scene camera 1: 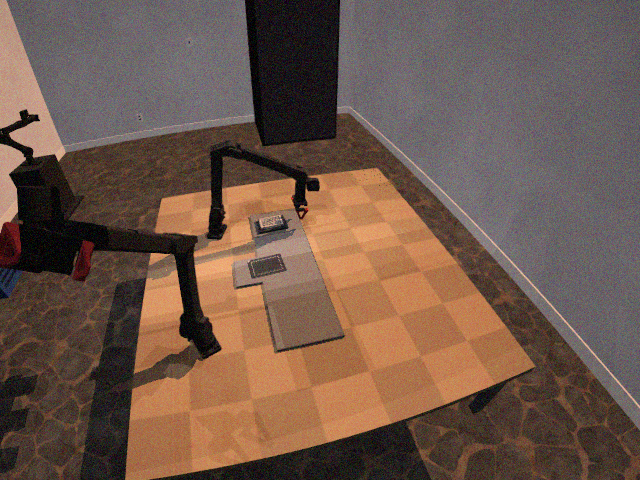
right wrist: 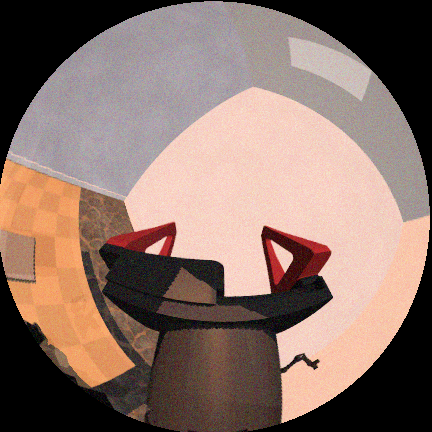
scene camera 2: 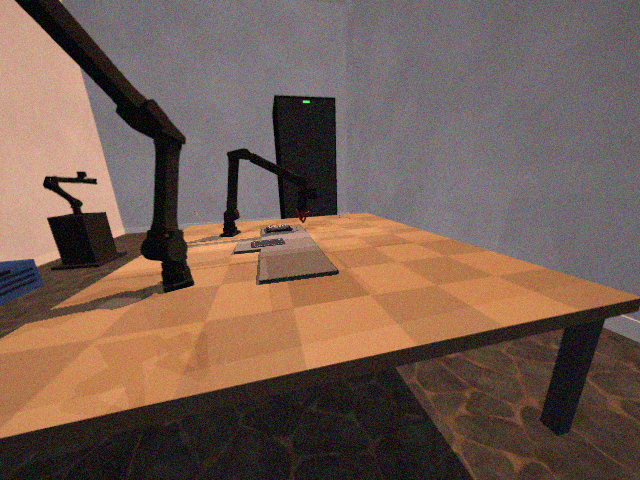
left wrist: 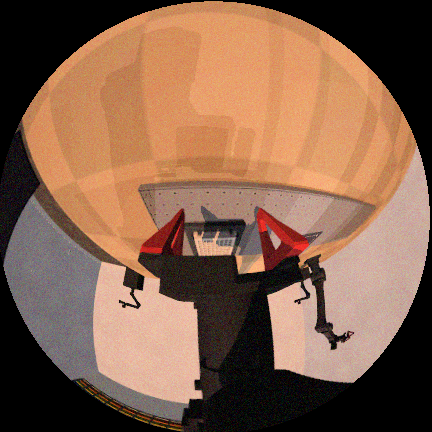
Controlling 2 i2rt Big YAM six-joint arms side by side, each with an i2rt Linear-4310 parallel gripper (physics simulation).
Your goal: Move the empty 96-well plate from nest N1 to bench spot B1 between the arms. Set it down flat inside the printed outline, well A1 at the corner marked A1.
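Observation:
The white 96-well plate sits in the dark nest N1 at the far end of the grey board; it shows small in scene camera 2. My left gripper is open and empty, pointing down above the board, just right of the plate in scene camera 1. In its wrist view the plate shows between the red fingers, beyond them. Bench spot B1 is a bare dark rectangle with a printed outline; its A1 mark is unreadable. My right gripper is open and empty, raised at the left of scene camera 1.
The grey board lies on the checkered wooden table. The left arm's base stands beyond B1, the right arm's base nearer the camera. A tall black cabinet stands behind the table.

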